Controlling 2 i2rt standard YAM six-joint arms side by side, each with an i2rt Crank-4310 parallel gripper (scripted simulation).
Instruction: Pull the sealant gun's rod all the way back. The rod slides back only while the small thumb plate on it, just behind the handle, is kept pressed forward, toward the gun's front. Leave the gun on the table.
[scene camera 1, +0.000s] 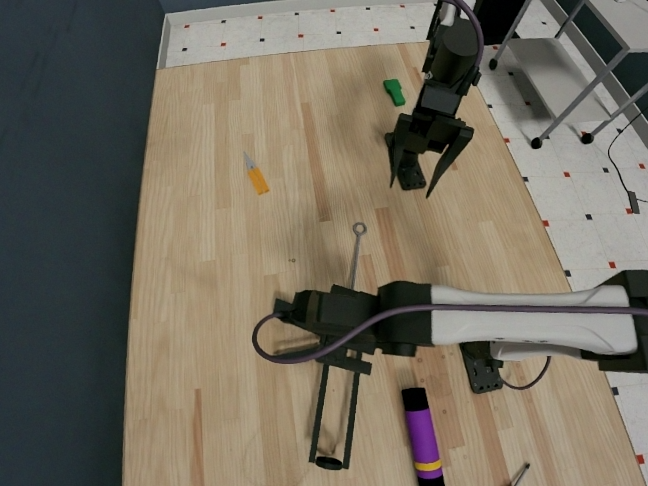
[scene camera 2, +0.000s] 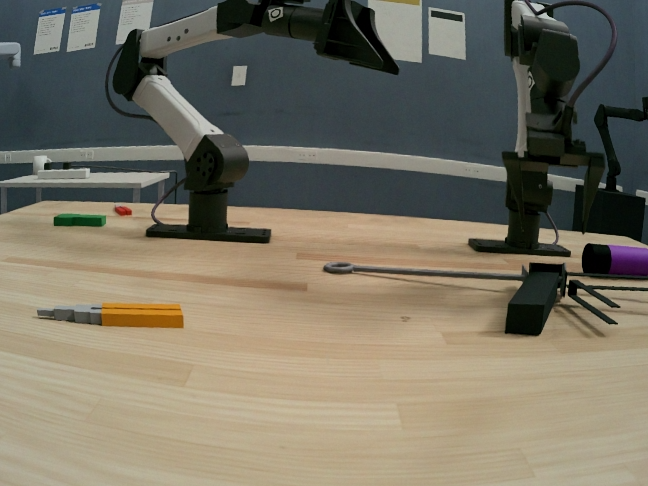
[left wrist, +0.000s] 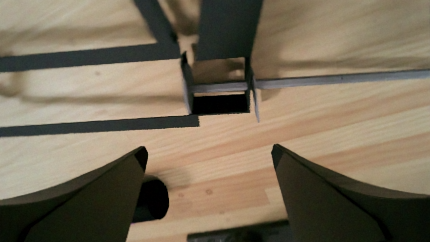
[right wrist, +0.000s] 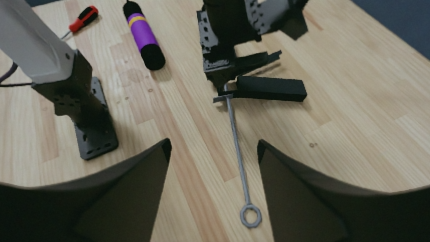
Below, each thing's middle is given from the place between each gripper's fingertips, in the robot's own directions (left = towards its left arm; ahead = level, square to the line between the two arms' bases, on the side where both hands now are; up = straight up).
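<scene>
Grey rod (scene camera 2: 333, 267), 7 cm below my left hand (scene camera 2: 554, 232), 13 cm to the right, 3 cm behind. Orange-handled knife (scene camera 2: 108, 314), 8 cm below my left hand, 51 cm to the right, 17 cm ahead.
Grey rod, 260 mm below my right hand (scene camera 2: 391, 68), 80 mm to the left, 90 mm ahead. Orange-handled knife, 260 mm below my right hand, 290 mm ahead, 300 mm to the right.
</scene>
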